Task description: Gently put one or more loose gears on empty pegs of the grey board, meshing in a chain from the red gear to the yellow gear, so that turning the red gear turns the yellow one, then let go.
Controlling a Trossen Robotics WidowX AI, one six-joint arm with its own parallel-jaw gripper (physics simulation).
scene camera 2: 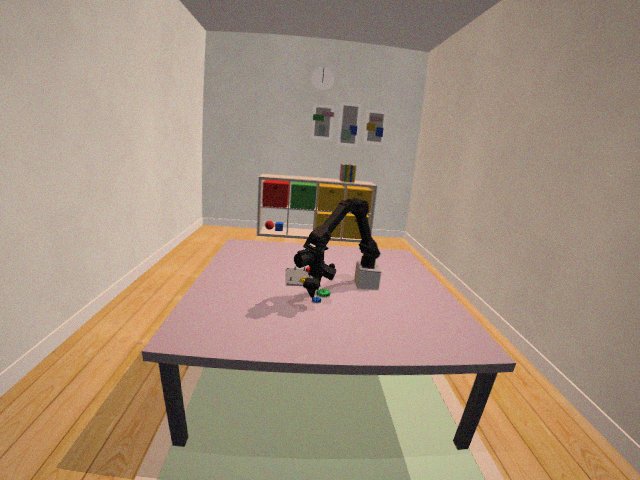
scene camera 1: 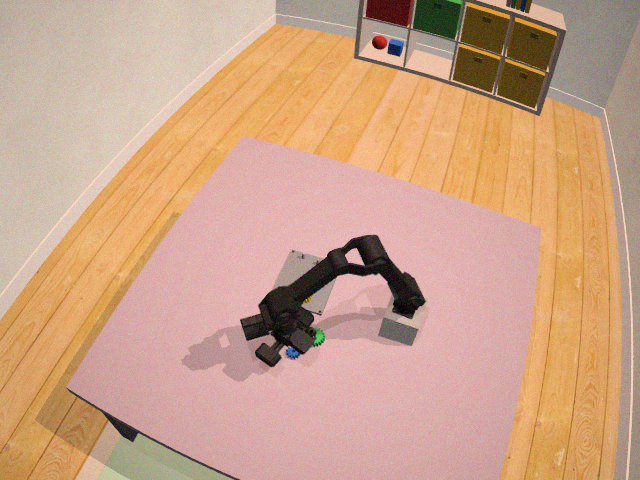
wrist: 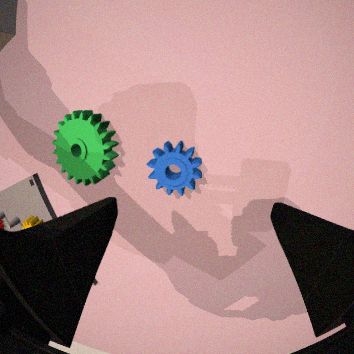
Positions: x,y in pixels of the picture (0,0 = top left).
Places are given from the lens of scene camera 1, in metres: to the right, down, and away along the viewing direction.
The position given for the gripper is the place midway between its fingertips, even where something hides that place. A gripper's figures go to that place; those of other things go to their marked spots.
gripper [scene camera 1: 287,348]: -0.09, 0.30, 1.45
grey board [scene camera 1: 295,266]: -0.08, 0.08, 1.70
